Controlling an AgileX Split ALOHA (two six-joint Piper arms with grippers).
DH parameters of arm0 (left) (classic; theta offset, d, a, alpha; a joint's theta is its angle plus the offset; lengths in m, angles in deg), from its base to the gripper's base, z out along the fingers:
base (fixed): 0 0 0 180
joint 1: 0 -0.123 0 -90
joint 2: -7.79 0 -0.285 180
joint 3: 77.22 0 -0.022 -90
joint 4: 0 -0.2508 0 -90
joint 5: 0 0 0.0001 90
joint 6: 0 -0.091 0 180
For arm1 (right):
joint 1: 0 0.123 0 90
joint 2: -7.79 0 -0.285 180
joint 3: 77.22 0 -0.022 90
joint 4: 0 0.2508 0 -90
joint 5: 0 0 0.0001 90
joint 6: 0 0.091 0 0
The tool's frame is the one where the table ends.
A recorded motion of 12 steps. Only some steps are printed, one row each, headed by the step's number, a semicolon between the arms.
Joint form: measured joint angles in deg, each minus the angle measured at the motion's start. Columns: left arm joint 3, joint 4, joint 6, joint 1, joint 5, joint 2; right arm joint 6, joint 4, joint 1, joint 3, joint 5, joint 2.
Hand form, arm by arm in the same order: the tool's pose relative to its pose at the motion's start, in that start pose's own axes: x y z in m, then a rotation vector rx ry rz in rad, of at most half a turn. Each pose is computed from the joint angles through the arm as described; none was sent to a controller.
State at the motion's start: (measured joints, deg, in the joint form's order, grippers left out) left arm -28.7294 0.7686 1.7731 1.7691 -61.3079 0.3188; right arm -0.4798 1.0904 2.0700 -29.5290 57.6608 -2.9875
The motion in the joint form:
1: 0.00 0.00 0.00 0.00 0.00 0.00; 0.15 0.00 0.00 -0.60 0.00 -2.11
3: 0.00 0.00 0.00 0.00 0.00 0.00; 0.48 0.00 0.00 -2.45 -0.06 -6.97
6: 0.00 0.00 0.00 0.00 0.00 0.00; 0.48 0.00 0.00 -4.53 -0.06 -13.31
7: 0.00 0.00 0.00 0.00 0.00 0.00; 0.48 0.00 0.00 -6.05 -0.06 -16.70
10: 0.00 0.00 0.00 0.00 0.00 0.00; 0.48 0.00 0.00 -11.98 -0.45 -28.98
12: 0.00 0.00 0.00 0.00 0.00 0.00; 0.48 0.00 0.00 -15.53 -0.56 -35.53
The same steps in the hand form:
1: 0.0000 0.0000 0.0000 0.0000 0.0000 0.0000; -0.0046 0.0000 0.0032 0.0001 0.0264 0.0030
3: 0.0000 0.0000 0.0000 0.0000 0.0000 0.0000; -0.0170 -0.0001 0.0099 0.0005 0.0778 0.0096
6: 0.0000 0.0000 0.0000 0.0000 0.0000 0.0000; -0.0312 -0.0003 0.0217 0.0009 0.1522 0.0108
7: 0.0000 0.0000 0.0000 0.0000 0.0000 0.0000; -0.0402 -0.0004 0.0277 0.0011 0.1848 0.0113
10: 0.0000 0.0000 0.0000 0.0000 0.0000 0.0000; -0.0731 -0.0007 0.0544 0.0018 0.2888 0.0131
12: 0.0000 0.0000 0.0000 0.0000 0.0000 0.0000; -0.0905 -0.0010 0.0716 0.0022 0.3392 0.0139

